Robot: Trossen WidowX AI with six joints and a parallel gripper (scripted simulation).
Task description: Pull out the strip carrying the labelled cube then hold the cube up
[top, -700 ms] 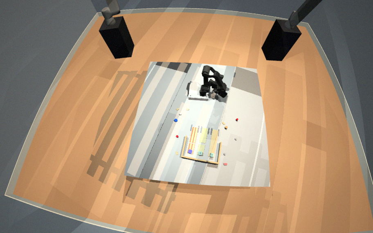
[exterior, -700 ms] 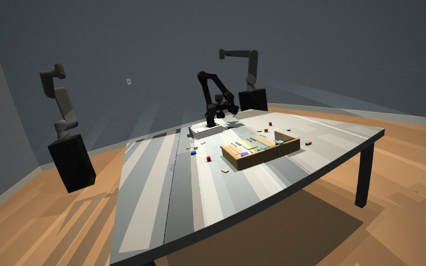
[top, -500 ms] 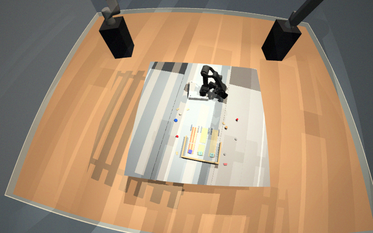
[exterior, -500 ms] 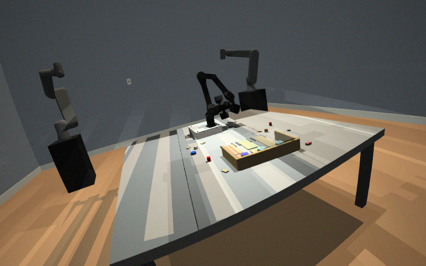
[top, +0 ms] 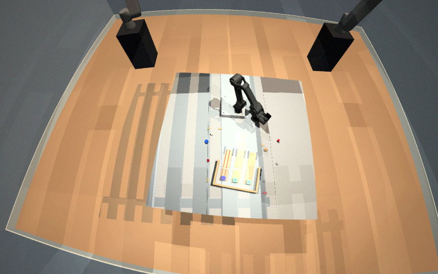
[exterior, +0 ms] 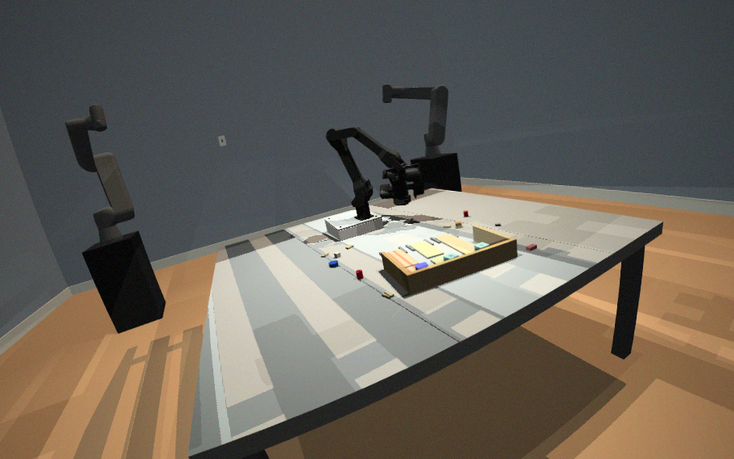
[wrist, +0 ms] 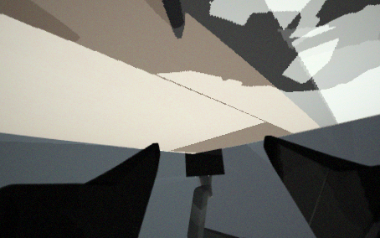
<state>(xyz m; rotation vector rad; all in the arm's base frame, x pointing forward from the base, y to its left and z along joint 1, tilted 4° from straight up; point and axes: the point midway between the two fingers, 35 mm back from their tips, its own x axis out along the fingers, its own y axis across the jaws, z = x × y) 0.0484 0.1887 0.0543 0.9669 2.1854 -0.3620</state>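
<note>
The tan block lies 32 cm ahead of my gripper tip, 1 cm to the right of it and 8 cm below it. From my gripper tip the other things lie so: blue disc 23 cm ahead, 48 cm to the right, 8 cm below; tan strip 46 cm ahead, 14 cm to the right, 8 cm below.
</note>
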